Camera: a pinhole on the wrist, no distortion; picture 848 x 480 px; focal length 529.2 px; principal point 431.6 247.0 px. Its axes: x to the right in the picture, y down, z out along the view. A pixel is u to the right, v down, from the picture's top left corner.
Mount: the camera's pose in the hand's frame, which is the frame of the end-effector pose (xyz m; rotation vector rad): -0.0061 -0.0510 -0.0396 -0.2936 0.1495 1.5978
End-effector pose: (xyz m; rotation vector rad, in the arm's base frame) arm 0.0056 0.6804 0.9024 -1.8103 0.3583 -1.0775
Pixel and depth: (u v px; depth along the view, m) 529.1 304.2 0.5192
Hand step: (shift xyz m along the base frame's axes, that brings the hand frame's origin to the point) 0.3126 0.2334 -0.2734
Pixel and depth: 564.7 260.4 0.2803
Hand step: 0.1619 0.1027 -0.1307
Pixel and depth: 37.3 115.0 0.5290
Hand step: 0.4593 0.4256 0.1924
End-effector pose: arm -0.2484 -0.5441 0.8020 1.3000 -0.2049 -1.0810
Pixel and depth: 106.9 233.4 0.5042
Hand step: -0.4811 -0.3067 0.0100
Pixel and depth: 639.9 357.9 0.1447
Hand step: -0.0589 -0.0209 0.0835
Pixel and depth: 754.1 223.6 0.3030
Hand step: -0.0371 -0.1389 0.2535
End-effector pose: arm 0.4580 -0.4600 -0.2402 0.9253 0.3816 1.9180
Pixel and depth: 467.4 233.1 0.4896
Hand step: 0.2497 -0.1408 0.3316
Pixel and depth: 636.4 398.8 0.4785
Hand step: 0.1594 -0.3324 0.3010
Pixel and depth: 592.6 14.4 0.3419
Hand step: 0.0774 -0.0148 0.3189
